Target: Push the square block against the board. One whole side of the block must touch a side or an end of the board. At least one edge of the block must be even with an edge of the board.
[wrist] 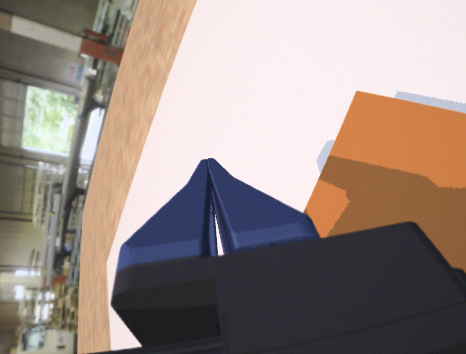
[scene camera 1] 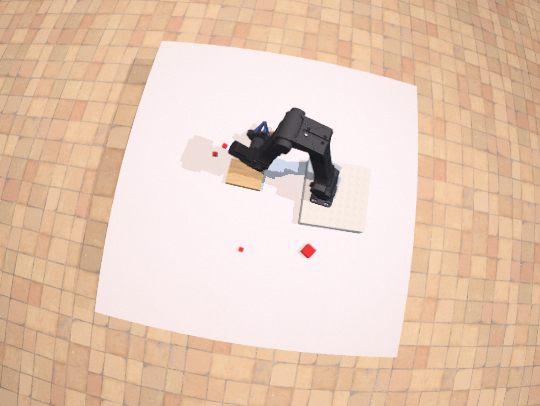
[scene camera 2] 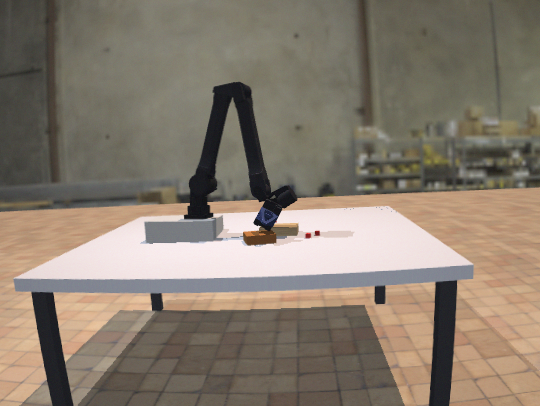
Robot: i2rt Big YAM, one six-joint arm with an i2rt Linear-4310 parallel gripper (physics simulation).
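Frame: origin at the arm's base, x ahead, y left, z up, level; centimetres.
Where they show: gripper, fingertip midpoint: (wrist: 208, 169) (scene camera 1: 264, 121) (scene camera 2: 264, 223); arm's base, link origin: (scene camera 1: 323, 190) (scene camera 2: 199, 217).
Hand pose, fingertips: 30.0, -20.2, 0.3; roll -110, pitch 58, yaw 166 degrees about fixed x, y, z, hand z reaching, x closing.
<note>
Things, the pixels of their centre, and the offset from my fingertips, as dx, dy, dz. Level surfaces: height alone.
- square block, body centre: (wrist: 424, 255) (scene camera 2: 259, 237) -3.5, +7.1, -5.8
- board, body centre: (scene camera 2: 279, 229) (scene camera 1: 245, 174) +0.9, +22.2, -5.8
- small red cube, body centre: (scene camera 1: 241, 249) -6.4, +51.0, -6.6
- larger red cube, body centre: (scene camera 1: 308, 251) -31.4, +44.0, -5.4
- white table, surface height: dz -7.4
The square block (scene camera 2: 259, 239) (wrist: 395, 135) is orange-brown and lies flat. In scene camera 1 the arm hides most of it. The board (scene camera 1: 243, 177) (scene camera 2: 287, 230) is light wood and lies flat, partly under the arm in scene camera 1 and partly behind the block in scene camera 2. The arm hides whether block and board touch. My gripper (scene camera 1: 264, 123) (wrist: 208, 169) is shut and empty, low beside the block. In the wrist view its blue fingertips are together, left of the block, with a strip of white table between tips and block.
Two small red cubes (scene camera 1: 224, 145) (scene camera 1: 214, 154) (scene camera 2: 308, 235) (scene camera 2: 317, 233) lie near the board. Another small red cube (scene camera 1: 241, 249) and a larger red cube (scene camera 1: 308, 251) lie farther off. The arm stands on a pale slab (scene camera 1: 350, 205) (scene camera 2: 180, 231) on the white table (scene camera 1: 175, 280).
</note>
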